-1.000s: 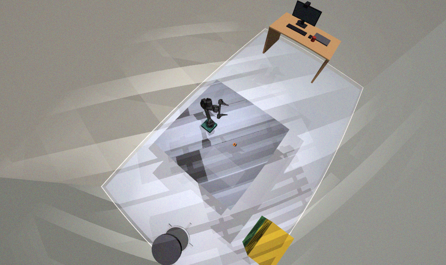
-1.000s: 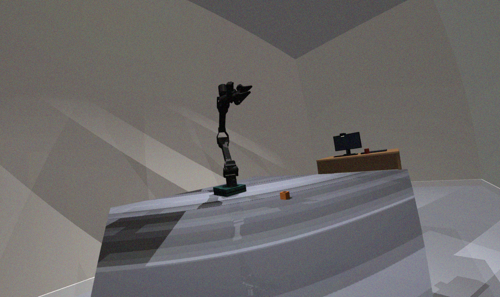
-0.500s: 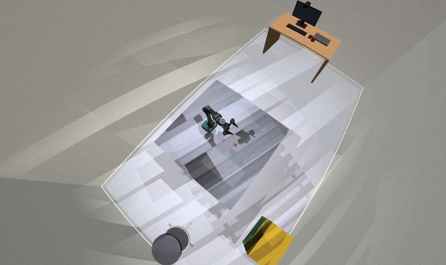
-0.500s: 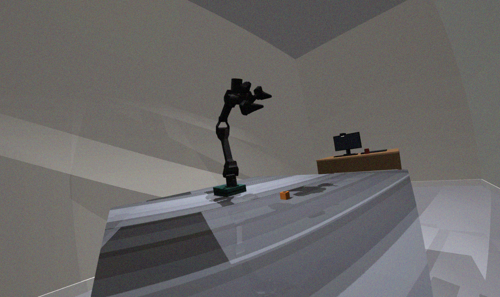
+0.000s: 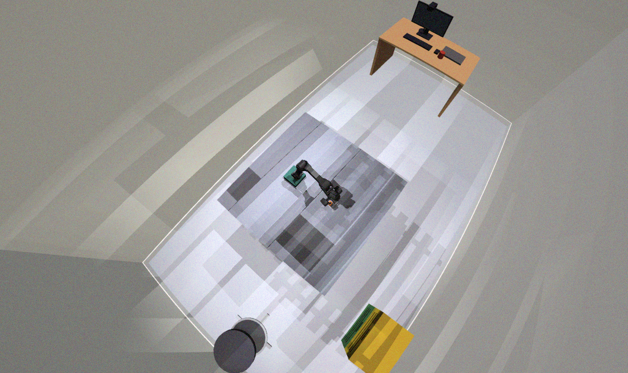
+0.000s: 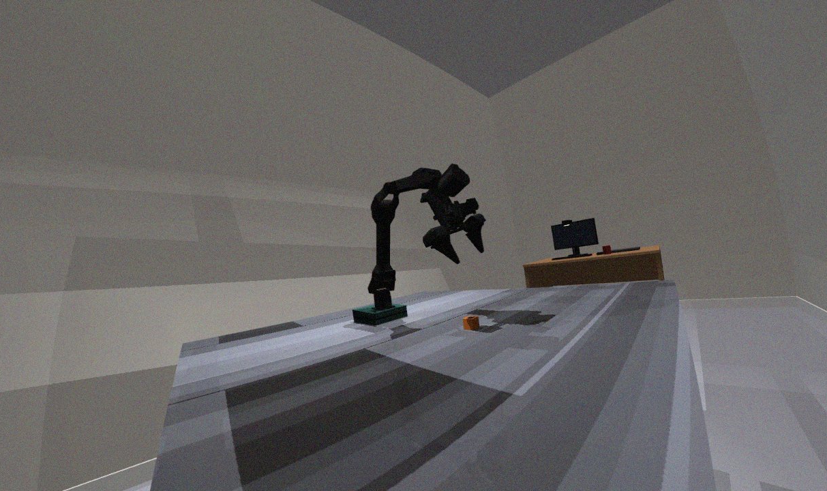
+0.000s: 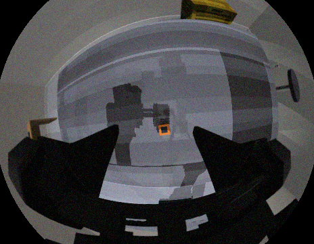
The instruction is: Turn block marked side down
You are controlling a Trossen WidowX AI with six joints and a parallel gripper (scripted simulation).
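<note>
Right now my gripper tip is 30 mm past the orange block, 10 mm to the right of it and 170 mm above it.
</note>
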